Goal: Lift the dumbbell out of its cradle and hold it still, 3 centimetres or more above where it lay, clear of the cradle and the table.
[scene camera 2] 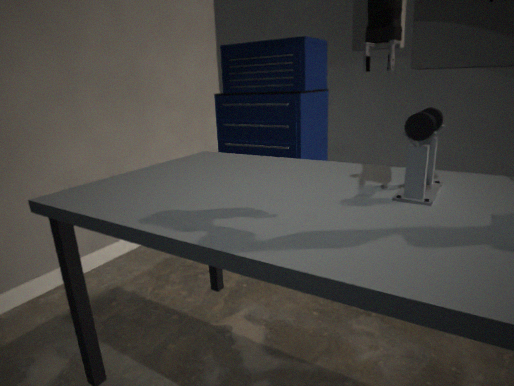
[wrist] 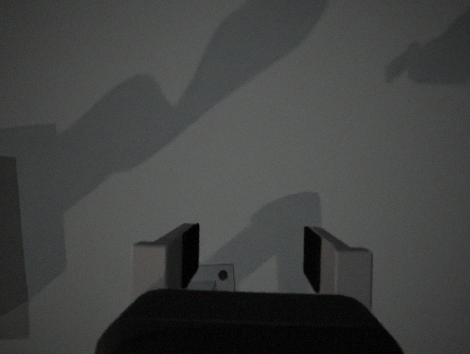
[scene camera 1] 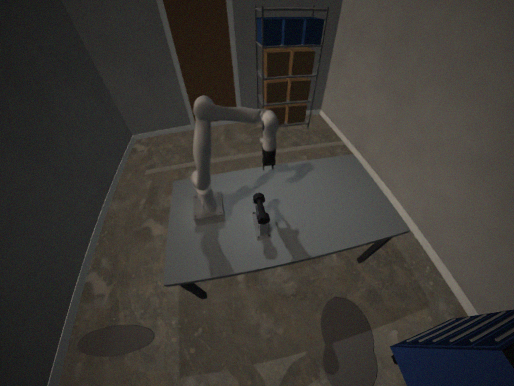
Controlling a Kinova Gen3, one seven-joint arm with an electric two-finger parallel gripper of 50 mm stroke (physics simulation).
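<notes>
The dark dumbbell lies level across the top of its pale cradle, which has upright posts on a base plate on the table. In the wrist view a corner of that plate with a dark hole shows beside the left finger; the dumbbell does not show there. My gripper is open and empty. It points down, well above the dumbbell's height and off to one side of it, not touching it.
The grey table carries the arm's base on the left in scene camera 1. A blue cabinet stands on the floor beyond the table. Shadows of the arm and dumbbell fall on the table top.
</notes>
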